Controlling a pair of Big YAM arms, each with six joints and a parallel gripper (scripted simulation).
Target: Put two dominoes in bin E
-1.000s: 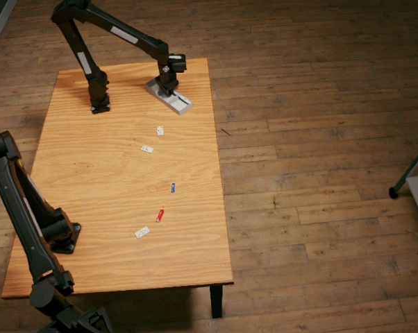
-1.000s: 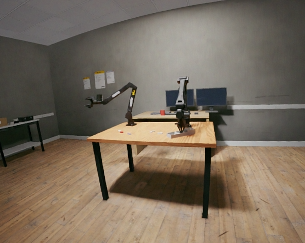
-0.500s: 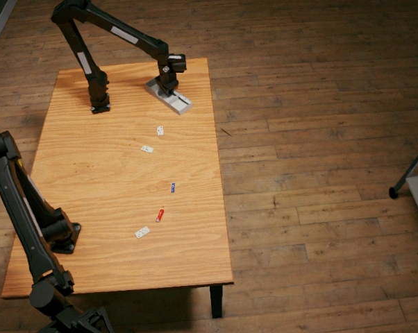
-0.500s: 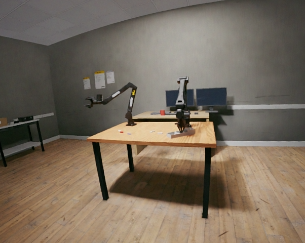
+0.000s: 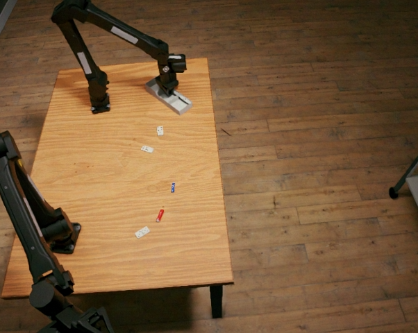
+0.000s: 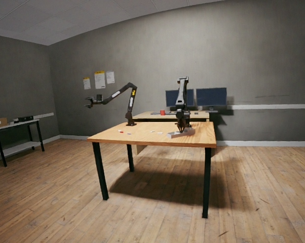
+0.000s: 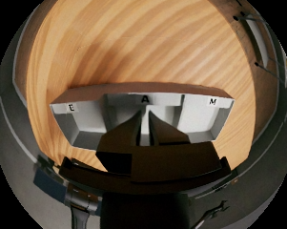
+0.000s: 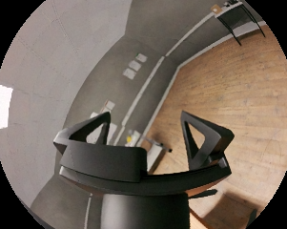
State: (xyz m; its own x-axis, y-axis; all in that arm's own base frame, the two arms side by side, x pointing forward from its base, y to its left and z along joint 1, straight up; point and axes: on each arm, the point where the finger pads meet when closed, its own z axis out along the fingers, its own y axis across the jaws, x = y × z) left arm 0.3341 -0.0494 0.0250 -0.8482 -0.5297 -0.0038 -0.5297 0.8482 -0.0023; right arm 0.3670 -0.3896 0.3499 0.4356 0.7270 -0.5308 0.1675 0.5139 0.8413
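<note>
My left hand is right at the grey bin. From my left hand the other things lie so: small blue piece 50 mm ahead, 520 mm to the right, 20 mm below; then small red piece 10 mm ahead, 640 mm to the right, 20 mm below.
</note>
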